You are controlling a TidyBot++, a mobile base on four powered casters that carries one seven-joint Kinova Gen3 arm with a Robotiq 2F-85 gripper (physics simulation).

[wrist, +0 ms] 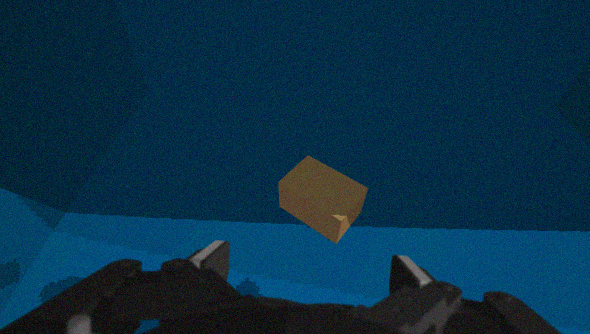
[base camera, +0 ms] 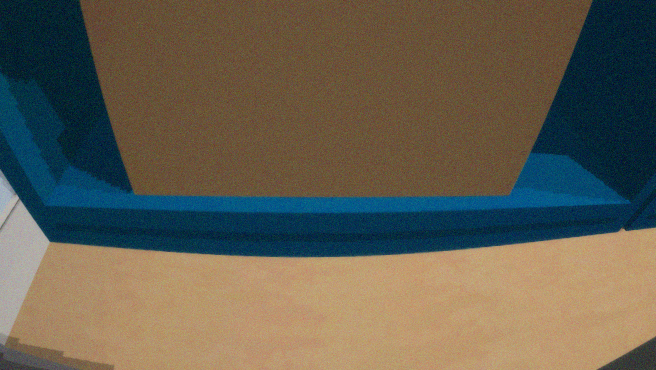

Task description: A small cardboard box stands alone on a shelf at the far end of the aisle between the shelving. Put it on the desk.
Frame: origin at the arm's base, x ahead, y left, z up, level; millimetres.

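Seen in the pictures: gripper, fingertip midpoint: (wrist: 308,266).
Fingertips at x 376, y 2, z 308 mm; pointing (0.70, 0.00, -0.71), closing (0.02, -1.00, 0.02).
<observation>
Pixels of each thing's top centre, then the offset from my fingertips to it. "*": a spot on its surface instead. Level surfaces: height alone.
- small cardboard box at its top centre: (wrist: 323,184) 160 mm ahead, 9 mm right, 120 mm down
- blue shelf at its surface level: 170 mm down
- large brown box at a spot on its surface: (base camera: 320,100) * 0 mm ahead, 14 mm right, 513 mm down
- Wooden floor at its surface level: 704 mm down
- shelf's dark blue back panel at a spot on its surface: (wrist: 300,75) * 431 mm ahead, 46 mm left, 128 mm down
The small cardboard box (wrist: 320,192) stands alone on the blue shelf (wrist: 475,260) in the wrist view, turned at an angle, a little right of the middle. Its top and parts of its sides show. My gripper (wrist: 308,266) is open and empty, with its two fingers wide apart at the bottom of the wrist view. The box lies beyond the fingertips, roughly between their lines, and is not touched. The gripper does not show in the base camera view. The desk does not show in either view.
In the base camera view a large brown box (base camera: 320,100) fills a lower bay of the blue shelving (base camera: 320,225) directly ahead. Wooden floor (base camera: 320,305) lies before it. A pale wall (base camera: 20,270) stands at the left. The wrist view shows the shelf's dark blue back panel (wrist: 300,75).
</observation>
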